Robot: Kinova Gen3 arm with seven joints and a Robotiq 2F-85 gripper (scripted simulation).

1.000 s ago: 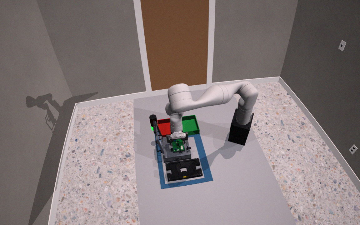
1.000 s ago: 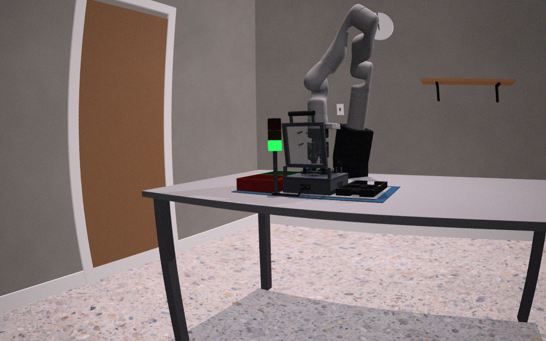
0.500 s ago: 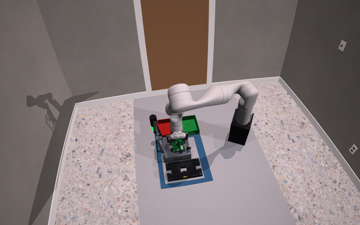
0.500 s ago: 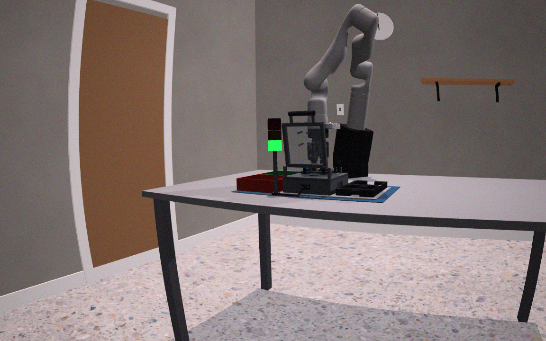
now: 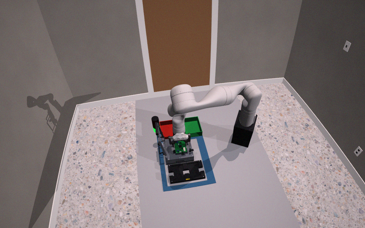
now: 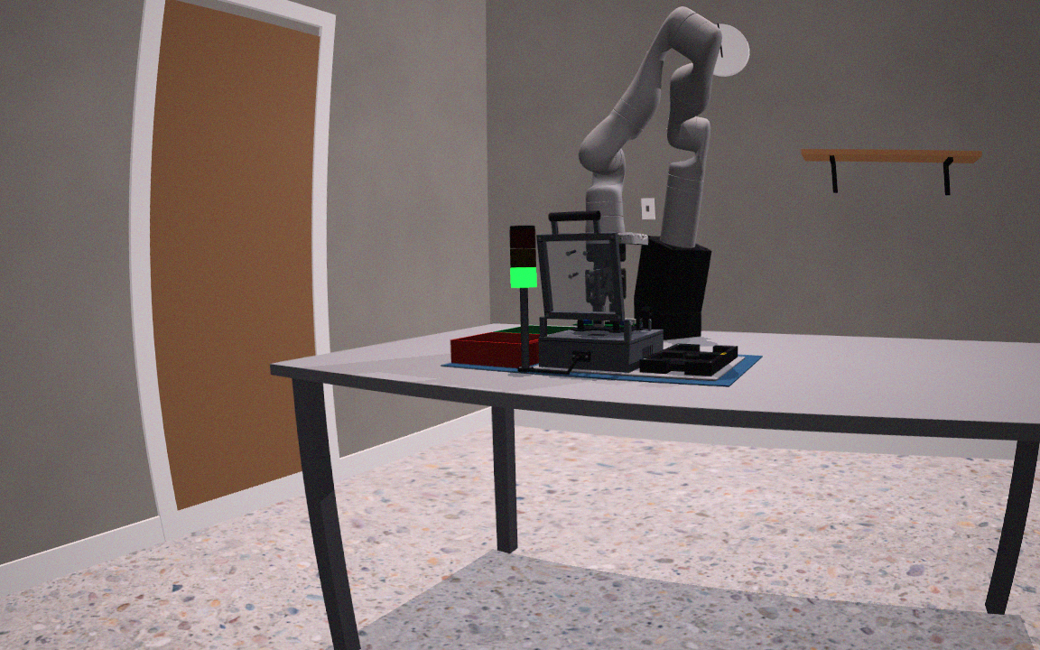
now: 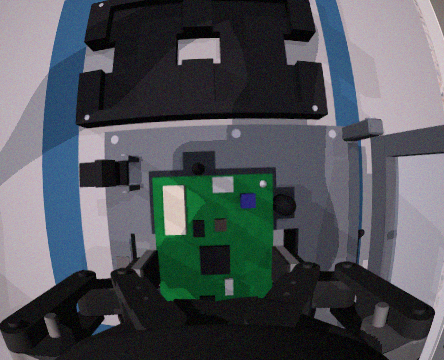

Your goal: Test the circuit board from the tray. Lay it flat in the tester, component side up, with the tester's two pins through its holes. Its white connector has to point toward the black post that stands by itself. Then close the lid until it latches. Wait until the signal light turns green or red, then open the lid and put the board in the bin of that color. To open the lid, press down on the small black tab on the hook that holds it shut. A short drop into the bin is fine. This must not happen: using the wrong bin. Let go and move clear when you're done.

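Right now the green bin is 21 cm to the right of my hand, 8 cm behind it and 7 cm below it. Round my hand: latch hook 7 cm behind, 5 cm to the left; green circuit board 1 cm below; lid 11 cm ahead, 10 cm above, 1 cm to the left.
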